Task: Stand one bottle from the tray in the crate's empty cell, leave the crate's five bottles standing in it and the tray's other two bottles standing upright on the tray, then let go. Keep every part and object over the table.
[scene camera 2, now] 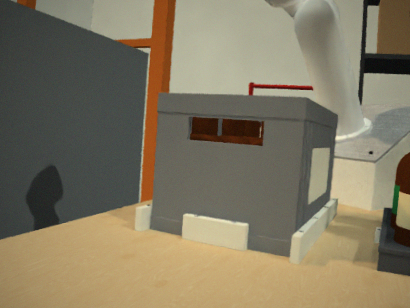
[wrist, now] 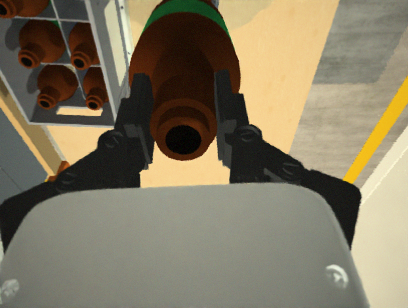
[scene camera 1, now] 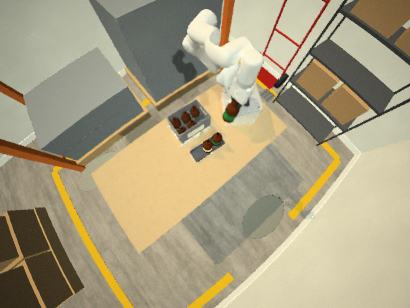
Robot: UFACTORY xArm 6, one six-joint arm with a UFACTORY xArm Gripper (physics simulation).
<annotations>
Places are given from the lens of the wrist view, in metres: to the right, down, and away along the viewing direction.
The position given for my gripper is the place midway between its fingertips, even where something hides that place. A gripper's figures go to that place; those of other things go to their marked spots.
my gripper [wrist: 183, 93]: -0.01, -0.03, 0.15
cream-labelled bottle [wrist: 56, 83]: -0.30, -0.14, 0.55
</annotations>
